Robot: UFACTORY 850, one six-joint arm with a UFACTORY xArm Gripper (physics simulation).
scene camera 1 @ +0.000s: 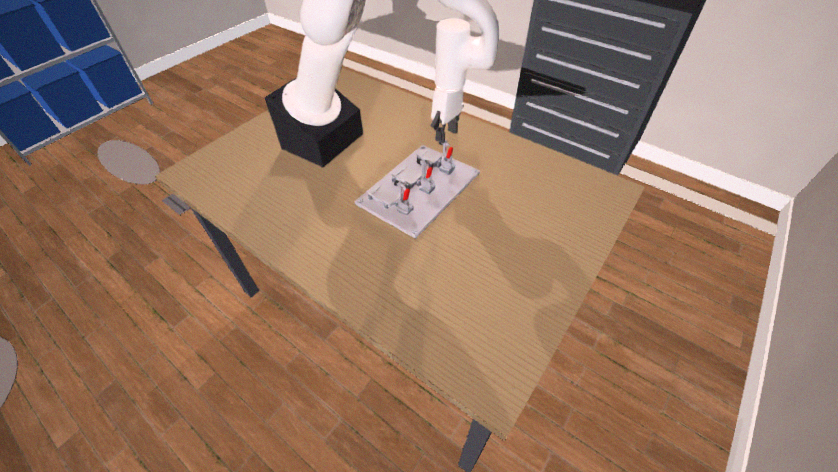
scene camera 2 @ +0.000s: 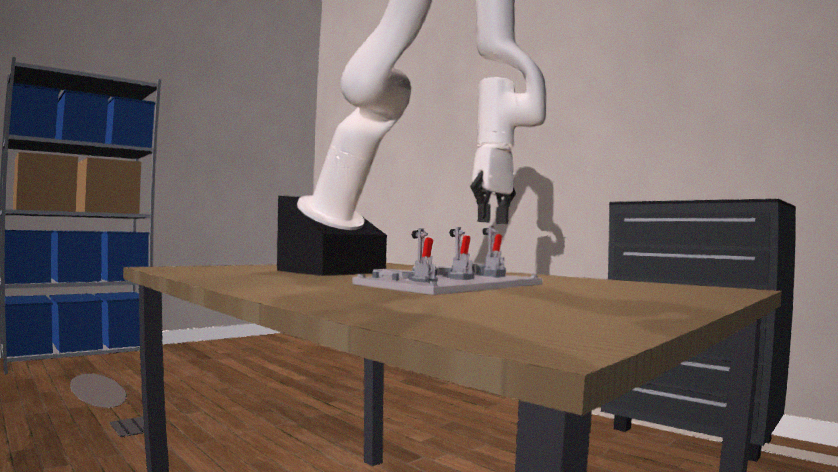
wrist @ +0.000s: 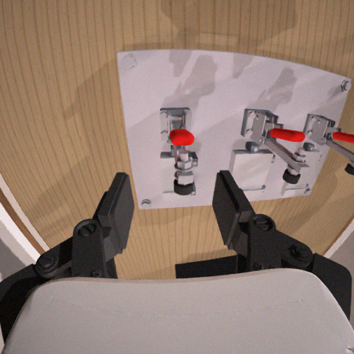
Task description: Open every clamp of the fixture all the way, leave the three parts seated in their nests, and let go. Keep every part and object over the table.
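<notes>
The fixture plate (scene camera 1: 413,225) (scene camera 2: 404,284) (wrist: 142,85) lies on the table with three red-handled clamps. The end clamp (scene camera 1: 447,165) (scene camera 2: 494,266) (wrist: 175,120), middle clamp (scene camera 1: 427,185) (scene camera 2: 462,267) (wrist: 256,125) and other end clamp (scene camera 1: 404,205) (scene camera 2: 423,268) (wrist: 318,127) all have their arms raised, black tips off the nests. A flat pale part (wrist: 251,170) sits in the middle nest. The parts in the end nests are partly hidden and hard to tell from the plate. My gripper (scene camera 1: 446,136) (scene camera 2: 493,221) (wrist: 172,188) is open and empty, above the first end clamp, not touching it.
The wooden table (scene camera 1: 351,269) (scene camera 2: 527,316) carries the arm's black base block (scene camera 1: 319,137) (scene camera 2: 328,246), to the left of the fixture in both scene views. A dark drawer cabinet (scene camera 1: 586,87) (scene camera 2: 691,237) stands behind the table, and a shelf rack with blue bins stands at the left.
</notes>
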